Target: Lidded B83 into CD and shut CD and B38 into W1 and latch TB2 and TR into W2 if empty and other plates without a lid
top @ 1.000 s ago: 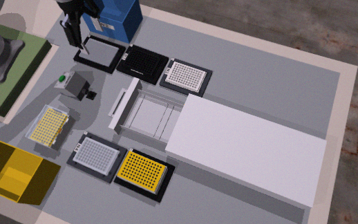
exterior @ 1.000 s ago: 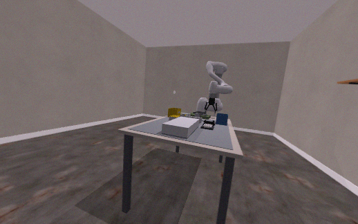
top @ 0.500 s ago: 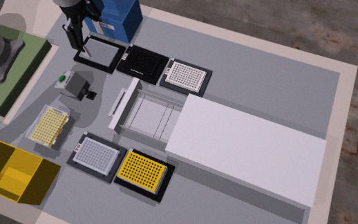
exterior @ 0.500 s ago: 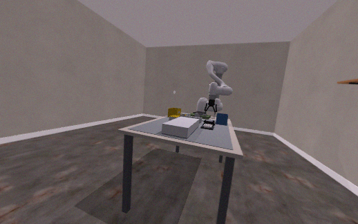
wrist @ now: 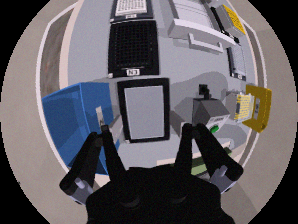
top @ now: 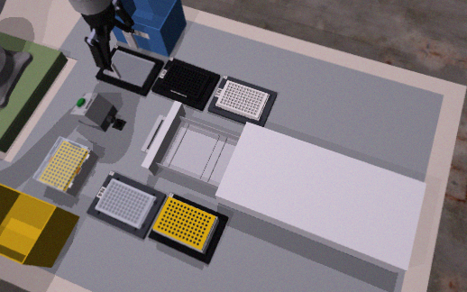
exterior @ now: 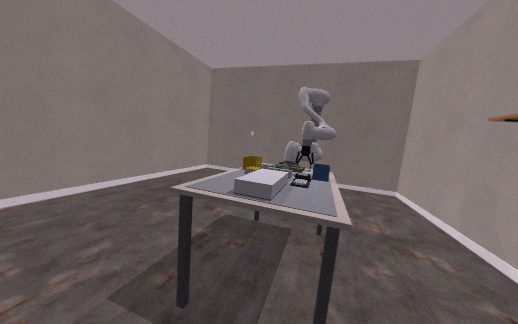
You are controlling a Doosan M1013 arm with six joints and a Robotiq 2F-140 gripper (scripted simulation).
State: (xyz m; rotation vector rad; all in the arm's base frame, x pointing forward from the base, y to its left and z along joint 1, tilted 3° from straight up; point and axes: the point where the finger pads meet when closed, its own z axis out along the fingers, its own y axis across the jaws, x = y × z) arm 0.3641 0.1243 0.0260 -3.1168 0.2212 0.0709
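My gripper is now 6 cm above the flat grey lid. The rest, counted from my hand: done key: 6 cm behind, 16 cm to the right, 1 cm below; then black lid park nest: 7 cm below; then blue bin W2: 2 cm ahead, 15 cm to the left, 4 cm below.
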